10 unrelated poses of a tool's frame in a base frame.
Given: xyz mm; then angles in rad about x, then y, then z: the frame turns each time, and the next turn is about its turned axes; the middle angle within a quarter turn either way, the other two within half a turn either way.
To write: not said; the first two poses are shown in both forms.
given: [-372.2, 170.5, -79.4, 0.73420, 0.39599, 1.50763]
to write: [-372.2, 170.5, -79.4, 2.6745, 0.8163, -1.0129]
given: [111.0, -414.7, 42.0, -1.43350, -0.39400, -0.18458]
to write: [111.0, -414.7, 42.0, -1.8084, 1.4441, 1.9682]
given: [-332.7, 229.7, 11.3, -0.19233, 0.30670, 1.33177]
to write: [-332.7, 229.7, 11.3, 0.7589, 0.3604, 0.5430]
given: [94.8, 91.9, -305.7, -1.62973, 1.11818, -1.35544]
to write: [94.8, 91.9, -305.7, -2.9792, 1.5966, 0.4519]
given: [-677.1, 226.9, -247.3, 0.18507, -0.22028, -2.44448]
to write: [-677.1, 226.9, -247.3, -0.0113, 0.2867, -2.4537]
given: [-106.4, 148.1, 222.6, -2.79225, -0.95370, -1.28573]
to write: [-106.4, 148.1, 222.6, -1.7058, 2.1457, 2.9033]
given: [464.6, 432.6, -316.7, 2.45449, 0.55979, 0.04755]
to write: [464.6, 432.6, -316.7, 2.1927, 2.2851, -0.7915]
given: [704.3, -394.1, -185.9, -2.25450, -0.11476, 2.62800]
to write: [704.3, -394.1, -185.9, 1.1502, 2.2492, 1.7184]
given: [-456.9, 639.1, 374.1, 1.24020, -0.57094, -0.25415]
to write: [-456.9, 639.1, 374.1, 1.5000, 1.2942, -2.1673]
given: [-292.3, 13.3, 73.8, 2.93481, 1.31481, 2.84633]
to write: [-292.3, 13.3, 73.8, -0.5088, 1.8212, -0.0537]
